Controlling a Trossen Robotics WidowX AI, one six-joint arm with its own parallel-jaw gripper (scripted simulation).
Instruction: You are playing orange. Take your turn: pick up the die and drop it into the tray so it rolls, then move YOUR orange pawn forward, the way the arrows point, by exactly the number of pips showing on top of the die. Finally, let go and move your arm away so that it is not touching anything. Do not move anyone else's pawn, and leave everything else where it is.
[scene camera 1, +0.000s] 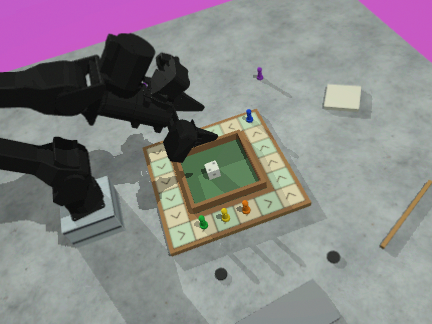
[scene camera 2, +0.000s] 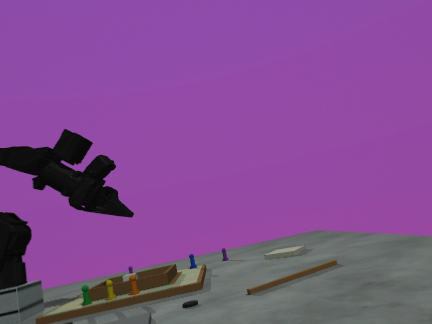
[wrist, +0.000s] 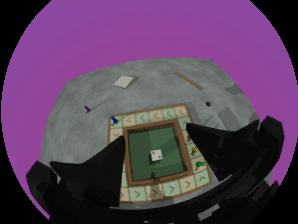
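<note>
There is a cream tile (scene camera 1: 338, 97) that I can see, and the same camera shows my gripper (scene camera 1: 210, 122). The gripper is open and holds nothing. I find it (scene camera 2: 128, 215) in another view too, and the wrist view also gives me the gripper (wrist: 156, 133).
</note>
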